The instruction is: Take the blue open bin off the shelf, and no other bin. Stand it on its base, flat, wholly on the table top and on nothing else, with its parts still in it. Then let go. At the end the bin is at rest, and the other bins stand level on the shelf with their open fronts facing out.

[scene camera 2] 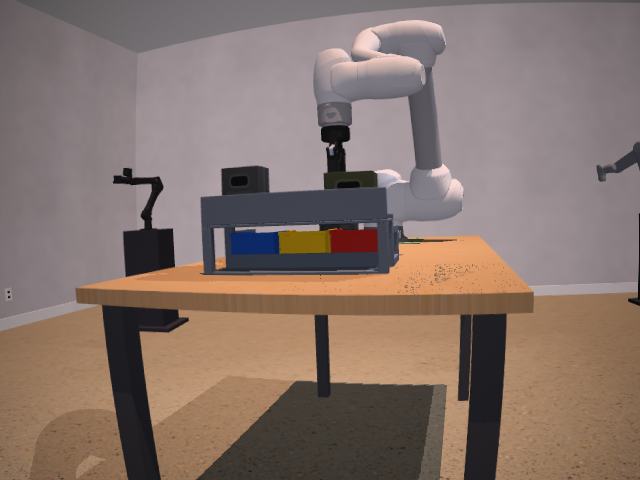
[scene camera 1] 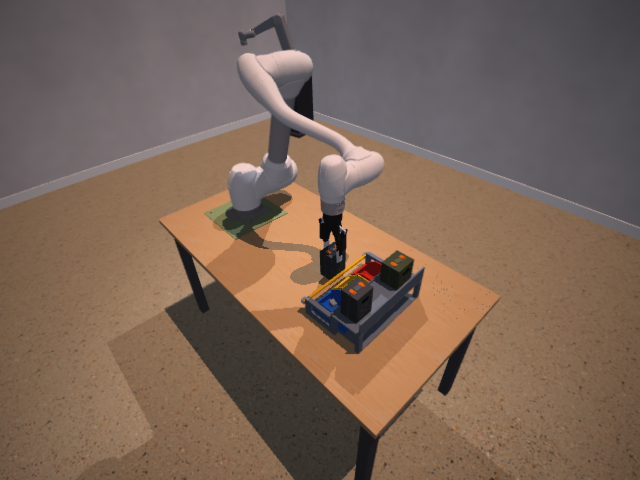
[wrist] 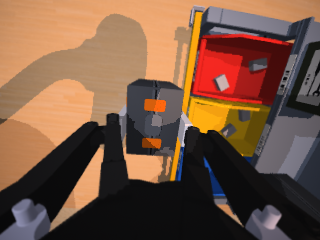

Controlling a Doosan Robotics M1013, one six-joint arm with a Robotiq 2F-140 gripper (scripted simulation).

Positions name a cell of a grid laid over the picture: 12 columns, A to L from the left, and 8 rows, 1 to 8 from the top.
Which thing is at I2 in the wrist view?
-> A red bin.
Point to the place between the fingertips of the gripper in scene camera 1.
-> G5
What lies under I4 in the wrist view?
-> A yellow bin.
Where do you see a red bin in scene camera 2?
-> G5
